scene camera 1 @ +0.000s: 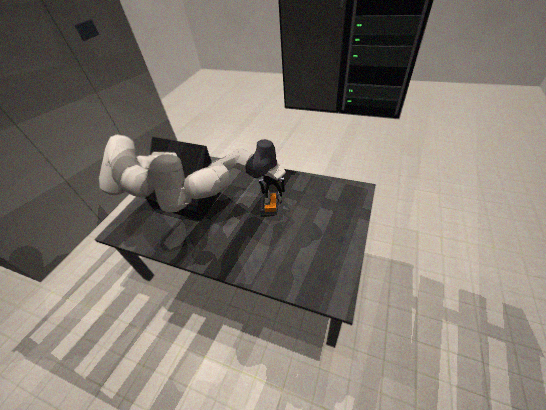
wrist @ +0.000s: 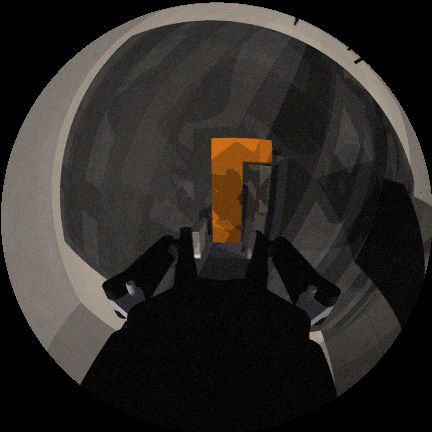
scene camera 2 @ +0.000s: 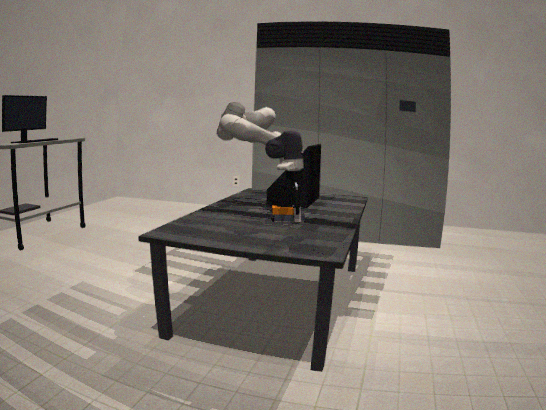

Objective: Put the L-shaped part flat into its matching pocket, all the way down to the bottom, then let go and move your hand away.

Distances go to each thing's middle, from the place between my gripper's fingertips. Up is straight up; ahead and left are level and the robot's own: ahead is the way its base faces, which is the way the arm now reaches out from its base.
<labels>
I see the grey pocket block [wrist: 263,185] 4 cm to the right of my hand, 1 cm behind it and 1 cm above it. Also, from my hand: orange L-shaped part [wrist: 227,153] 6 cm to the right, 4 cm above, 2 cm ahead.
</labels>
